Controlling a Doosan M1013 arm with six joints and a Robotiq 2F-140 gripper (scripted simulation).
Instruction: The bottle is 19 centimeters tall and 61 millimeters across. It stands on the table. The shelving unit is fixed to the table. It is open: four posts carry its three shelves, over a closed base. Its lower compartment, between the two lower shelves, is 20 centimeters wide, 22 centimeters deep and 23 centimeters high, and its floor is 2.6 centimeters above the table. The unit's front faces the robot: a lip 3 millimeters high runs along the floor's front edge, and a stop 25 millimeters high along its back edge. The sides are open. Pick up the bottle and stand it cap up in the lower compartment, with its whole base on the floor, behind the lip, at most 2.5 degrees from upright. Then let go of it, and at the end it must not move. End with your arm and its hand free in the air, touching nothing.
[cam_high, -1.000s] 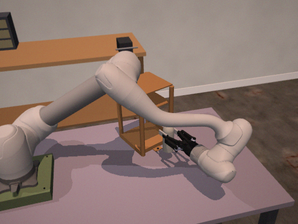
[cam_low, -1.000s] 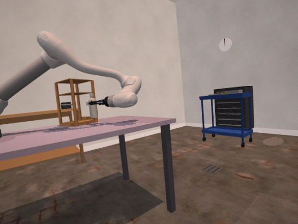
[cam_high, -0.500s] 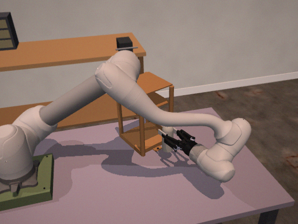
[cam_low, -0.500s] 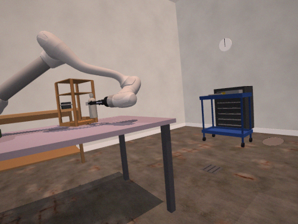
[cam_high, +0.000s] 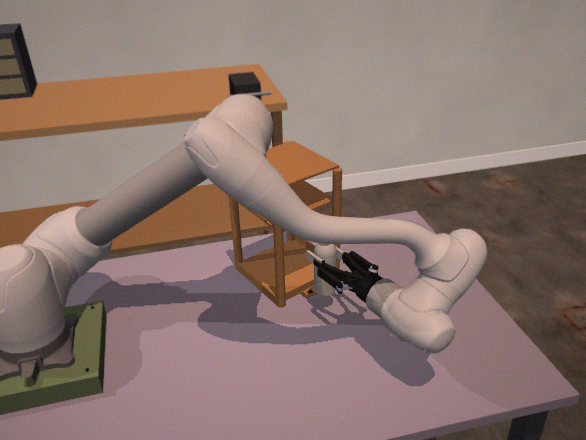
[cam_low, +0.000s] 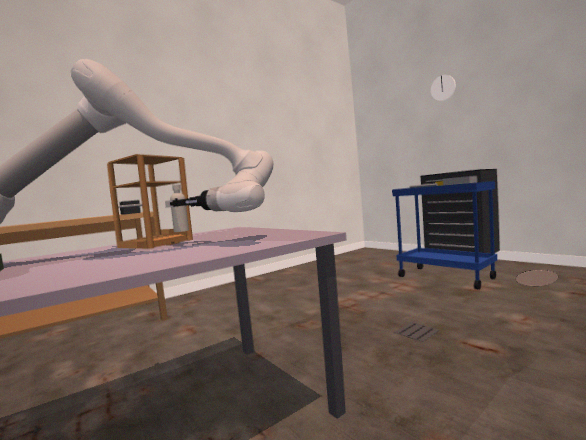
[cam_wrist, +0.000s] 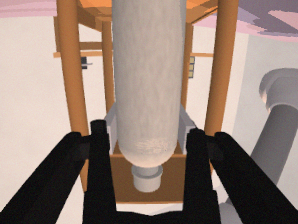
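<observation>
My hand is 7 cm past the wooden shelving unit, 17 cm to the right of it and 2 cm below it. From my hand the other things lie so: bottle 1 cm above.
</observation>
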